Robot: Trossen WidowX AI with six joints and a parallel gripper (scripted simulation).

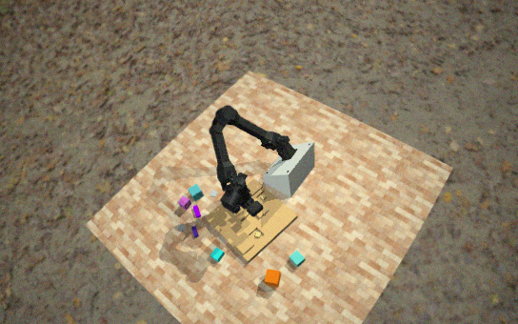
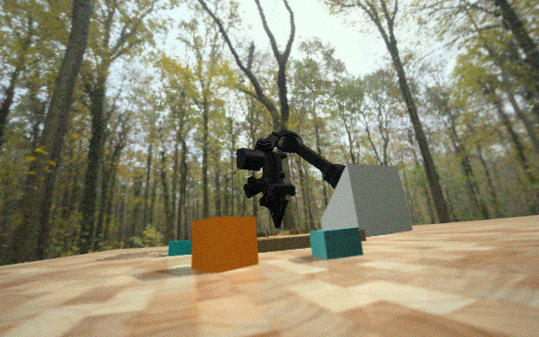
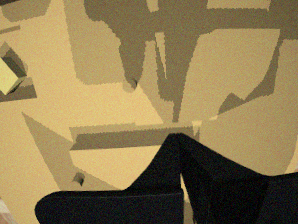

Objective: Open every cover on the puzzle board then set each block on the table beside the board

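Now: the tan puzzle board 20 mm ahead of my gripper tip, 20 mm to the left of it and 20 mm below it. The rest, counted from my gripper tip: teal block: 100 mm ahead, 300 mm to the left, 30 mm below; magenta cube: 110 mm ahead, 290 mm to the right, 20 mm below; purple block: 110 mm ahead, 210 mm to the right, 40 mm below.
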